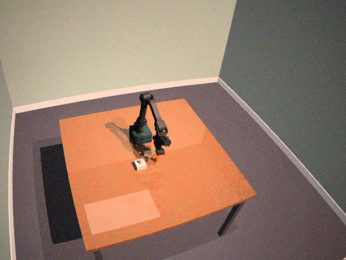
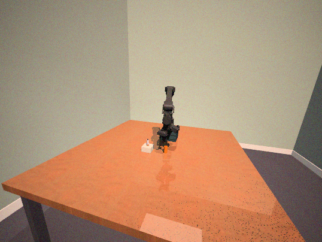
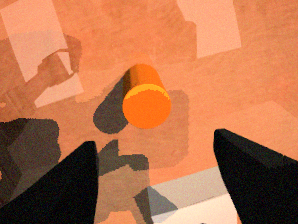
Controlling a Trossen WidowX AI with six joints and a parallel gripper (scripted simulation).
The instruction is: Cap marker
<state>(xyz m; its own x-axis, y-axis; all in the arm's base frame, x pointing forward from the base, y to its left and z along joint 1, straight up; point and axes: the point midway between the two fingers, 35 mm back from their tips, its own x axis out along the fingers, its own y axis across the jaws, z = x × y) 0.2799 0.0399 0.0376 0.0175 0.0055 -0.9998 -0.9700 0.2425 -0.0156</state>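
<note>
Right now the orange cap is 7 cm below my gripper tip. The rest, counted from my gripper tip: holder block (1 cm ahead, 14 cm to the right, 8 cm below).
</note>
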